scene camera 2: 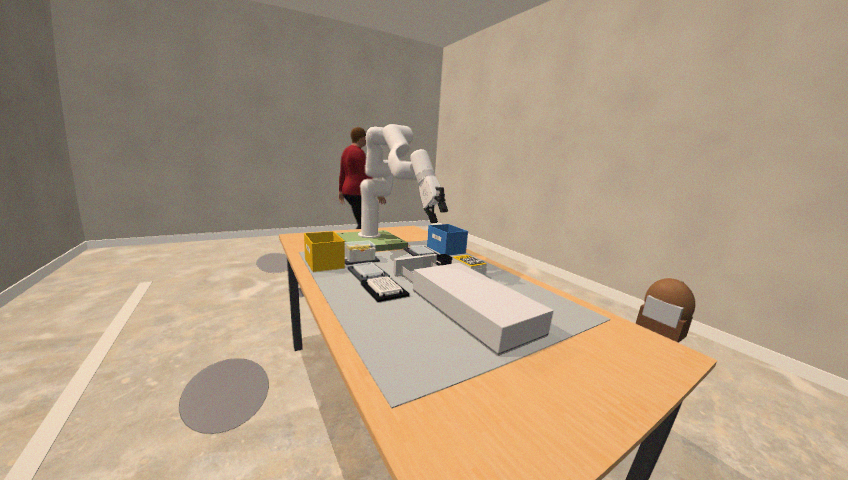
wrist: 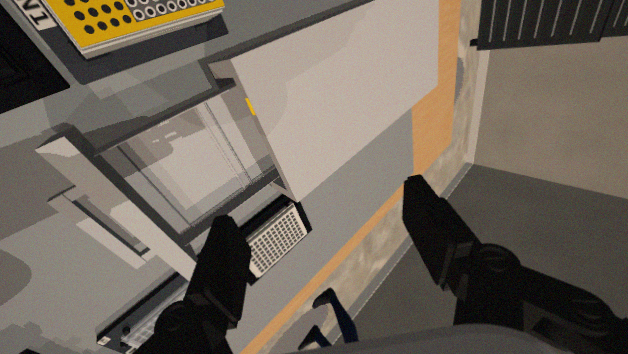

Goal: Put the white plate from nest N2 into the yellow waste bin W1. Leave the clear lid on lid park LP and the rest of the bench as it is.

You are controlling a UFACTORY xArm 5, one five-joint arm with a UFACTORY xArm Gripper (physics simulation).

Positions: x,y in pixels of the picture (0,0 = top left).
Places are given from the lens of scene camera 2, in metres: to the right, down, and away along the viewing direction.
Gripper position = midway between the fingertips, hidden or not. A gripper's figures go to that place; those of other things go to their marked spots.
my gripper (scene camera 2: 439,217): 0.06, -0.09, 1.18
long pale box (scene camera 2: 502,319): 0.20, 0.20, 0.78
